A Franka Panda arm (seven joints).
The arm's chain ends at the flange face. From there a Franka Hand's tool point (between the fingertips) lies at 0.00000 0.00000 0.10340 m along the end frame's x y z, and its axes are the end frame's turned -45 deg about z.
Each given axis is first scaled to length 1.
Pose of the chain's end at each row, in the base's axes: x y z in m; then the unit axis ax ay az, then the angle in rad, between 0 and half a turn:
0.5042 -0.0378 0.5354 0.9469 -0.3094 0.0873 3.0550
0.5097 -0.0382 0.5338 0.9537 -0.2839 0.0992 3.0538
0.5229 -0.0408 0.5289 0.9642 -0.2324 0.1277 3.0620
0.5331 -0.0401 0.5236 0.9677 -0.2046 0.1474 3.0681
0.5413 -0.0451 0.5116 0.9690 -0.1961 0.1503 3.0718
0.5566 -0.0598 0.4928 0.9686 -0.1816 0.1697 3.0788
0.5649 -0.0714 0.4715 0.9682 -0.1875 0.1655 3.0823
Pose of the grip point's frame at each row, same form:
0.5185 -0.0518 0.4340 0.9950 0.0767 0.0642 2.9947
0.5267 -0.0527 0.4328 0.9919 0.1029 0.0750 2.9845
0.5464 -0.0549 0.4292 0.9826 0.1547 0.1030 2.9702
0.5610 -0.0537 0.4250 0.9757 0.1819 0.1225 2.9607
0.5700 -0.0582 0.4131 0.9736 0.1903 0.1259 2.9619
0.5894 -0.0725 0.3956 0.9682 0.2037 0.1453 2.9535
0.5969 -0.0837 0.3739 0.9698 0.1980 0.1421 2.9600

